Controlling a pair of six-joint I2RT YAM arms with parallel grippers.
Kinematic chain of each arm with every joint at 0, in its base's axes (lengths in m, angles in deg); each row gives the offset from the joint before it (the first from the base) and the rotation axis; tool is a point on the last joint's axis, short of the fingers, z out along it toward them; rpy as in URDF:
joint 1: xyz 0 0 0.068 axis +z
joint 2: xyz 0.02 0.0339 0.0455 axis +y
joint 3: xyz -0.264 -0.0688 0 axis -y
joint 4: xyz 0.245 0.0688 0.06 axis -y
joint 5: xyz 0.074 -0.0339 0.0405 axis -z
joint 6: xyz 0.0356 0 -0.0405 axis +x
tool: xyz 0 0 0 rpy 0 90 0
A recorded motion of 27 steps. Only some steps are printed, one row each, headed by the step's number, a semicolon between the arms.
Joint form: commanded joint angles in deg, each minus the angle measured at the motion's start. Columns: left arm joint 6, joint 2, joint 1, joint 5, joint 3, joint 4; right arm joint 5, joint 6, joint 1, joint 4, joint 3, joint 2.
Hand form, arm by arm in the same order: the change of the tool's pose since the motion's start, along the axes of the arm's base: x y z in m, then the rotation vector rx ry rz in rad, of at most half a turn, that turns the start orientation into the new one. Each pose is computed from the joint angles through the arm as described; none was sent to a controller.
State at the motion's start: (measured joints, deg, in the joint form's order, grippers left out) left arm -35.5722 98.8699 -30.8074 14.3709 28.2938 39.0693; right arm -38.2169 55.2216 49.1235 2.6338 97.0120 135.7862
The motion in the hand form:
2: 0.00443 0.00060 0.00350 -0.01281 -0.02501 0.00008; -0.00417 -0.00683 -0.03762 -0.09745 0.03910 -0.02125
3: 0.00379 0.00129 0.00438 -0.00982 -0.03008 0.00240; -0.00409 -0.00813 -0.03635 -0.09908 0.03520 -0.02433
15: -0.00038 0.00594 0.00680 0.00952 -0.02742 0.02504; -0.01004 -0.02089 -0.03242 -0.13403 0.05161 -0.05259
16: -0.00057 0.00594 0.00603 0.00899 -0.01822 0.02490; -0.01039 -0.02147 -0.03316 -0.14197 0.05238 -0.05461
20: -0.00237 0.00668 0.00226 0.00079 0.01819 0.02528; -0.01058 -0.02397 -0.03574 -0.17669 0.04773 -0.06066
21: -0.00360 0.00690 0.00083 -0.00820 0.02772 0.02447; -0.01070 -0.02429 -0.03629 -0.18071 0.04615 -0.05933
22: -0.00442 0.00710 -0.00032 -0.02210 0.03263 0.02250; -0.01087 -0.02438 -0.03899 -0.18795 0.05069 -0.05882
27: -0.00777 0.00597 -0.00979 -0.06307 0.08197 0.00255; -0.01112 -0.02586 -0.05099 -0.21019 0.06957 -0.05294
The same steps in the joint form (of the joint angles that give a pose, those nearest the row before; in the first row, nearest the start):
2: 0.40 0.09 0.59 0.46 0.53 1.06; 2.16 -0.96 -0.03 -1.34 -2.19 2.73
3: 0.60 -0.29 0.62 0.22 0.34 0.99; 2.38 -1.12 -0.12 -1.39 -2.51 2.38
15: 0.80 -2.29 0.84 -1.17 -0.65 -0.75; 3.75 -0.65 -0.48 -2.29 -6.50 -0.68
16: 0.54 -2.20 0.84 -1.01 -0.61 -1.08; 4.01 -0.78 -0.48 -2.70 -6.56 -0.70
20: -0.74 -1.82 0.88 -0.23 -0.88 -1.69; 5.21 -1.89 -0.59 -4.73 -6.48 -0.68
21: -1.37 -1.64 0.84 0.16 -1.21 -1.22; 5.30 -2.15 -0.59 -4.96 -6.49 -0.65
22: -2.03 -1.35 0.86 0.71 -1.57 -0.24; 5.34 -2.20 -0.58 -5.22 -6.41 -0.32
27: -4.58 0.97 0.64 3.33 -2.44 2.46; 5.06 -2.50 -0.69 -5.68 -6.39 1.08

